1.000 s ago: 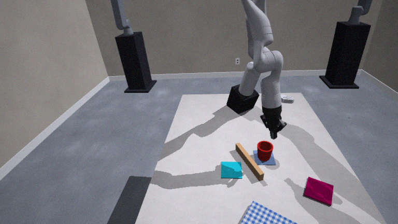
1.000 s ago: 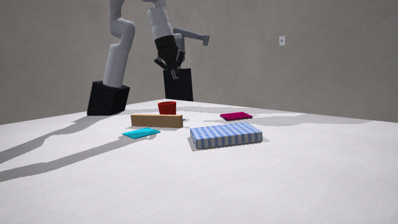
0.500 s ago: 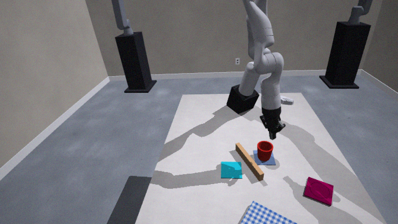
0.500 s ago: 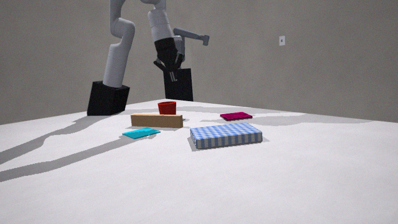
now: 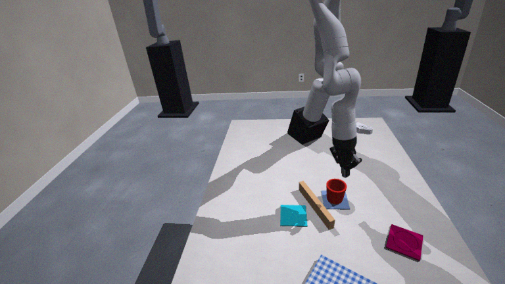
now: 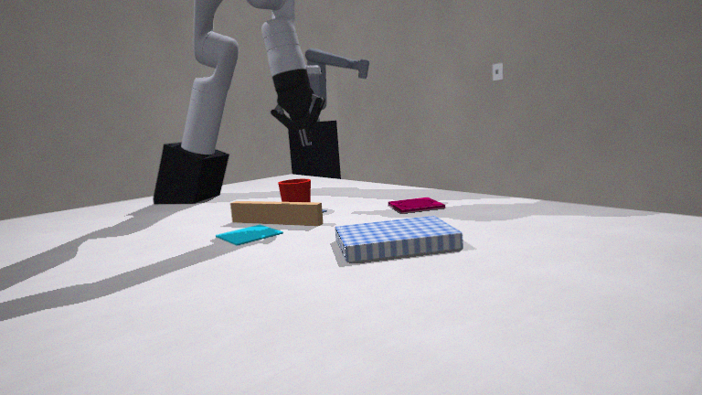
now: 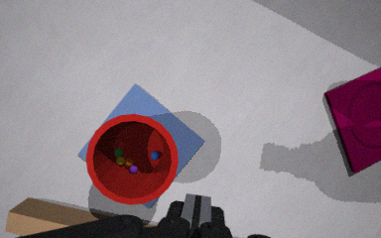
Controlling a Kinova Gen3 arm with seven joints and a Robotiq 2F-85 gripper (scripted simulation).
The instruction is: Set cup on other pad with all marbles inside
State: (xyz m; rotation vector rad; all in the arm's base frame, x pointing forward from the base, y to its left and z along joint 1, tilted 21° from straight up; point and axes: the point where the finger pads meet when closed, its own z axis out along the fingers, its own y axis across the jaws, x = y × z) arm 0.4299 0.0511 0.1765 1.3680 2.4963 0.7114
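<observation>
Right now the red cup is 15 cm below my hand, 4 cm behind it and 2 cm to the right of it. From my hand the other things lie so: magenta flat box (19 cm to the left, 17 cm below, 14 cm ahead); wooden rail (16 cm below, 9 cm to the right, 1 cm ahead); cyan pad (18 cm below, 17 cm to the right, 5 cm ahead).
</observation>
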